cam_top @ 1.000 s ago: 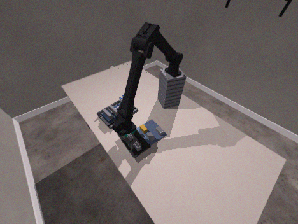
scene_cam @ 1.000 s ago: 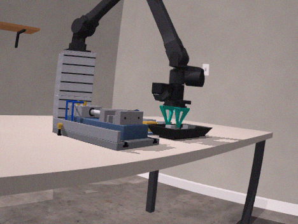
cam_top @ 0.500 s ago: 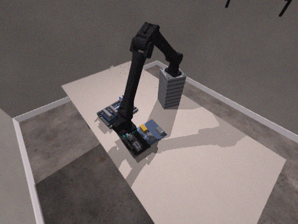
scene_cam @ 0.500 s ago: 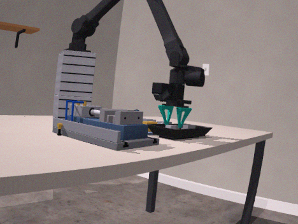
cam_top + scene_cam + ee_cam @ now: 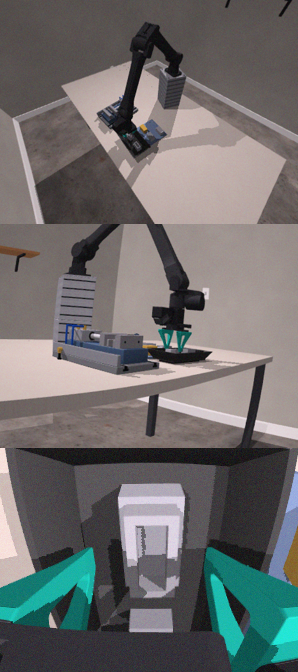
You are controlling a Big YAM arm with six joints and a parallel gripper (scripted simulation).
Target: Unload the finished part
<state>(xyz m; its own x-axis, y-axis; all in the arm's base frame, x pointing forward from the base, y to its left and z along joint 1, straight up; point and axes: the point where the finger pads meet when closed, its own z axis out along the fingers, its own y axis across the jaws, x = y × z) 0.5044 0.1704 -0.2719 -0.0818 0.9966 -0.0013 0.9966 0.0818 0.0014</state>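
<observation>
My gripper is now 13 cm past the yellow block and 2 cm above it. Round my hand: blue fixture plate: 17 cm behind, 5 cm below, 4 cm to the left.
</observation>
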